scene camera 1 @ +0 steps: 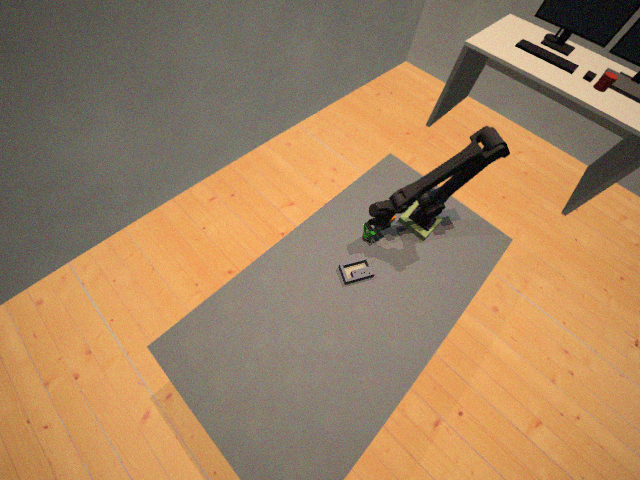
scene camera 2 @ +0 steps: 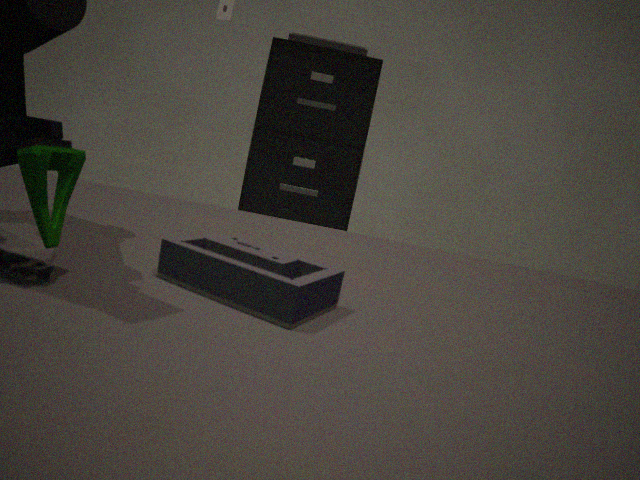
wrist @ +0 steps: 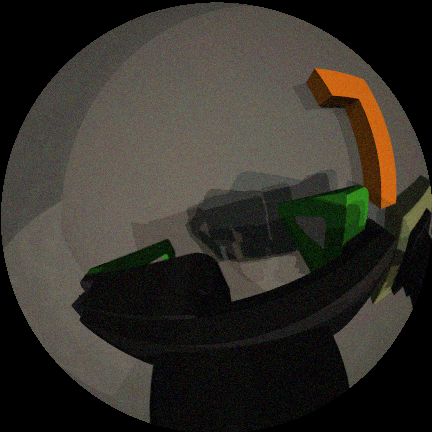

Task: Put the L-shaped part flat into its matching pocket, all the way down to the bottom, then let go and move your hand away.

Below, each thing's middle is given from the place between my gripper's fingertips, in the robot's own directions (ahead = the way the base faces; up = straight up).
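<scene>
Hand: 150 mm past, 20 mm to the left of orange L-shaped part (wrist: 329,87). Dark tray with L-shaped pocket (scene camera 2: 287,290): 200 mm ahead of, 70 mm to the left of my hand. Going by their middles, orange L-shaped part nearest to my hand of the things named here.
</scene>
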